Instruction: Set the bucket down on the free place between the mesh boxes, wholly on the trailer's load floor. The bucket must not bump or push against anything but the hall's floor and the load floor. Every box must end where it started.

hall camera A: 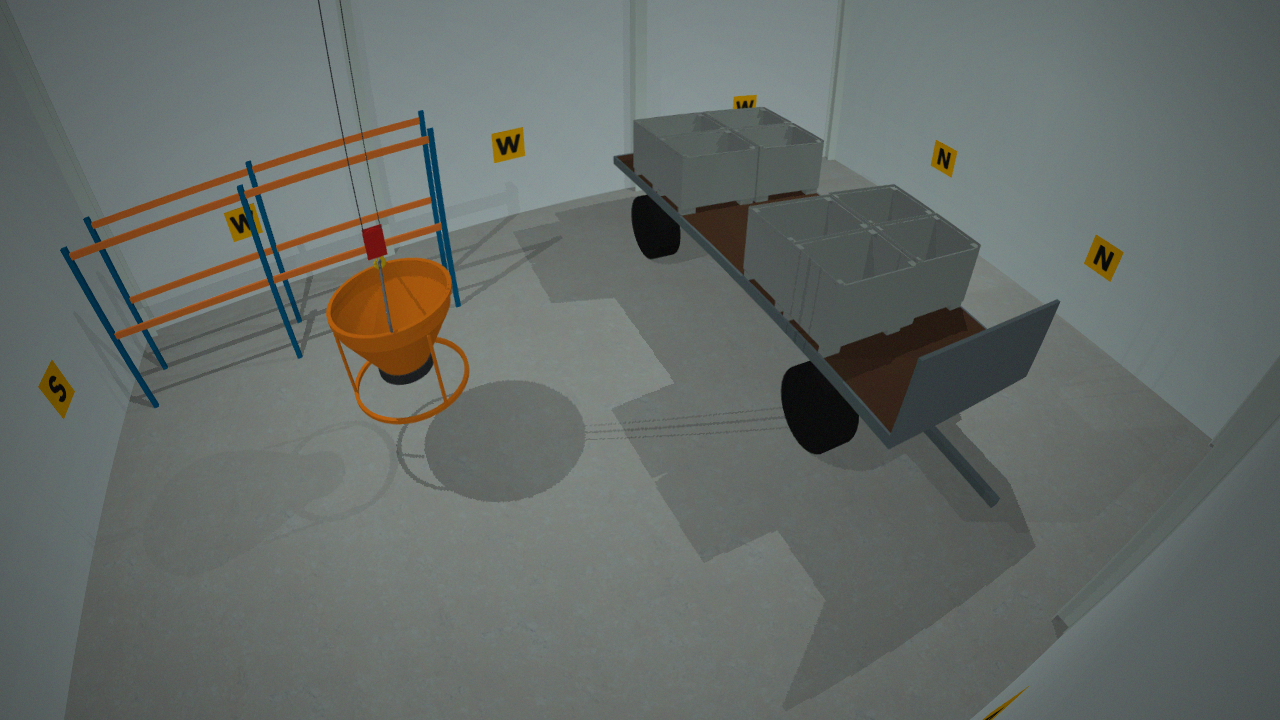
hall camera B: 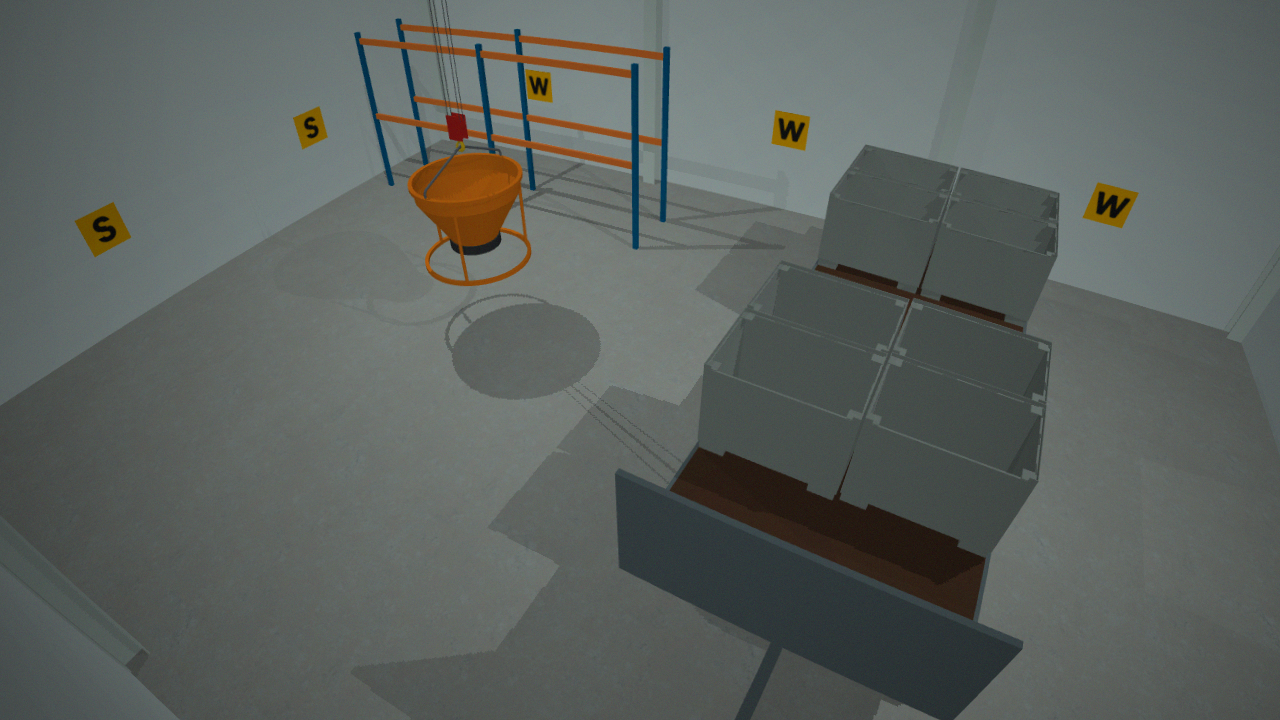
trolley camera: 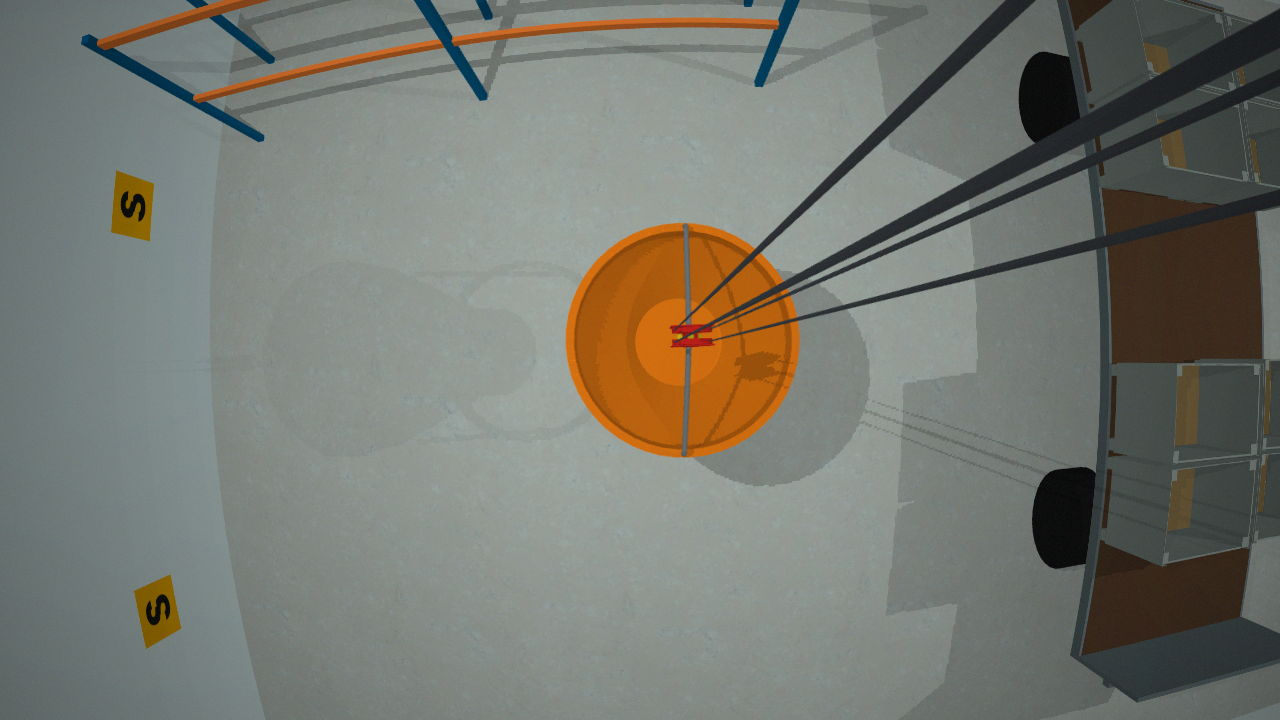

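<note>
The orange bucket point(hall camera A: 404, 352) point(hall camera B: 469, 211) point(trolley camera: 608, 358) hangs upright from my hook point(hall camera A: 379, 263) point(hall camera B: 461, 145) point(trolley camera: 691, 336) under the red block, its bail on the hook. Its base ring is above the hall floor, with its shadow on the floor apart from it. Grey mesh boxes stand in two groups on the trailer: the near group point(hall camera A: 930, 295) point(hall camera B: 778, 411) point(trolley camera: 1141, 411) and the far group point(hall camera A: 662, 170) point(hall camera B: 872, 232) point(trolley camera: 1109, 62). Between them shows the brown load floor point(hall camera A: 720, 234) point(trolley camera: 1181, 295); in hall camera B the near boxes largely hide it. The bucket is well to the side of the trailer.
A blue and orange rack point(hall camera A: 271, 277) point(hall camera B: 635, 161) point(trolley camera: 467, 71) stands behind the bucket by the W wall. The trailer's grey headboard point(hall camera A: 980, 371) point(hall camera B: 805, 600) point(trolley camera: 1190, 658) rises at its near end. Black wheels point(hall camera A: 656, 226) point(trolley camera: 1063, 517) stand below the trailer's side edge.
</note>
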